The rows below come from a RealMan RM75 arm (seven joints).
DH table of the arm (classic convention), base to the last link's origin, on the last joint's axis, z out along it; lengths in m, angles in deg. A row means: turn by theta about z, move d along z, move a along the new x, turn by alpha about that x. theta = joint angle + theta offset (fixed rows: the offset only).
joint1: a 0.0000  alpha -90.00  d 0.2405  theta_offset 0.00
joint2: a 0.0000  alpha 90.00  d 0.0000  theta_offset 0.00
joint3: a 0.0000  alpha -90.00  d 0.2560  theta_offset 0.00
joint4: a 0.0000  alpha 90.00  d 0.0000  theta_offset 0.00
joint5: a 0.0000  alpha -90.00  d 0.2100  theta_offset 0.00
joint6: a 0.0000  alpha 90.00  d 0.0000  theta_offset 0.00
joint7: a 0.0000  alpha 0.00  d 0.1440  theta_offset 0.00
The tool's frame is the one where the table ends.
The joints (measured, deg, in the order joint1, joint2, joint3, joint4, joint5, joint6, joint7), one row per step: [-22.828 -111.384 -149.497 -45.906 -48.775 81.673 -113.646]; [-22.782 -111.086 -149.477 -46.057 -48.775 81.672 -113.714]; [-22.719 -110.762 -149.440 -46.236 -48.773 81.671 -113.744]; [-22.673 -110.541 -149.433 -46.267 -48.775 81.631 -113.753]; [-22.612 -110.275 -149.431 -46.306 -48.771 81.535 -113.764]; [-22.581 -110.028 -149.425 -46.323 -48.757 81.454 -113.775]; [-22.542 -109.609 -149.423 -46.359 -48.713 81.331 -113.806]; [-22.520 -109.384 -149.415 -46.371 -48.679 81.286 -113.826]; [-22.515 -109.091 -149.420 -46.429 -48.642 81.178 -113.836]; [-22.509 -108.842 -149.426 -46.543 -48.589 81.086 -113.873]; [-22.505 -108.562 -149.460 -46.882 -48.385 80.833 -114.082]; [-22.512 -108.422 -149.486 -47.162 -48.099 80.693 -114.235]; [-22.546 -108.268 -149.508 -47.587 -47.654 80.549 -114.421]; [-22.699 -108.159 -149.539 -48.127 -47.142 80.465 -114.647]
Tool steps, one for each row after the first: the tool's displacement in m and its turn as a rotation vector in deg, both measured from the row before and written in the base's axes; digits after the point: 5 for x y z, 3 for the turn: [-0.00075 0.00026 0.00294 0.181 0.355 0.025]; [-0.00084 0.00021 0.00322 0.185 0.427 -0.009]; [-0.00076 0.00003 0.00194 0.127 0.246 0.047]; [-0.00103 0.00005 0.00241 0.191 0.328 0.081]; [-0.00084 0.00015 0.00214 0.151 0.293 0.058]; [-0.00134 0.00029 0.00366 0.244 0.498 0.098]; [-0.00070 0.00009 0.00189 0.099 0.258 0.055]; [-0.00080 0.00042 0.00274 0.204 0.394 0.031]; [-0.00063 0.00041 0.00257 0.196 0.380 0.029]; [-0.00093 0.00082 0.00386 0.390 0.661 0.168]; [-0.00063 0.00039 0.00228 0.157 0.511 0.137]; [-0.00059 0.00059 0.00286 0.139 0.722 0.129]; [0.00029 0.00133 0.00285 0.108 0.749 0.003]
